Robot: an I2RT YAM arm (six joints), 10 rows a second.
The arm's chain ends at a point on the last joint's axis. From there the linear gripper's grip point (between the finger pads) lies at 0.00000 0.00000 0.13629 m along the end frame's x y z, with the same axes.
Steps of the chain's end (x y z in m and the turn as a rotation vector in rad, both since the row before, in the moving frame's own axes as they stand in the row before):
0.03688, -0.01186, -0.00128, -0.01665, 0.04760, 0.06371
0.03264, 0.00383, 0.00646, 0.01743, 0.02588, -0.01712
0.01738, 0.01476, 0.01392, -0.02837, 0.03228, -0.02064
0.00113, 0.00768, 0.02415, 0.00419, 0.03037, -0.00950
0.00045, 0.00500, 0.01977, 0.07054, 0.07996, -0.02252
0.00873, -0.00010, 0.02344, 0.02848, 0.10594, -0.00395
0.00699, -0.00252, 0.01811, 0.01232, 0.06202, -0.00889
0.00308, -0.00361, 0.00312, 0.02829, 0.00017, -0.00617
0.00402, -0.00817, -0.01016, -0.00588, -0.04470, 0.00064
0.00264, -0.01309, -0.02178, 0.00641, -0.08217, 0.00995
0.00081, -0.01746, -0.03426, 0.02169, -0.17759, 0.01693
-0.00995, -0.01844, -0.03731, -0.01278, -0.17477, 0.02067
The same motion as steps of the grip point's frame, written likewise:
0.04329, -0.00939, -0.00145, -0.01665, 0.04760, 0.06371
0.03615, 0.00142, 0.00639, 0.01743, 0.02588, -0.01712
0.02182, 0.01858, 0.01379, -0.02837, 0.03228, -0.02064
0.00527, 0.00709, 0.02409, 0.00419, 0.03037, -0.00950
0.01122, -0.00472, 0.01900, 0.07054, 0.07996, -0.02252
0.02313, -0.00400, 0.02262, 0.02848, 0.10594, -0.00395
0.01543, -0.00424, 0.01784, 0.01232, 0.06202, -0.00889
0.00309, -0.00747, 0.00307, 0.02829, 0.00017, -0.00617
-0.00207, -0.00737, -0.01030, -0.00588, -0.04470, 0.00064
-0.00854, -0.01402, -0.02224, 0.00641, -0.08217, 0.00995
-0.02324, -0.02060, -0.03644, 0.02169, -0.17759, 0.01693
-0.03366, -0.01695, -0.03940, -0.01278, -0.17477, 0.02067

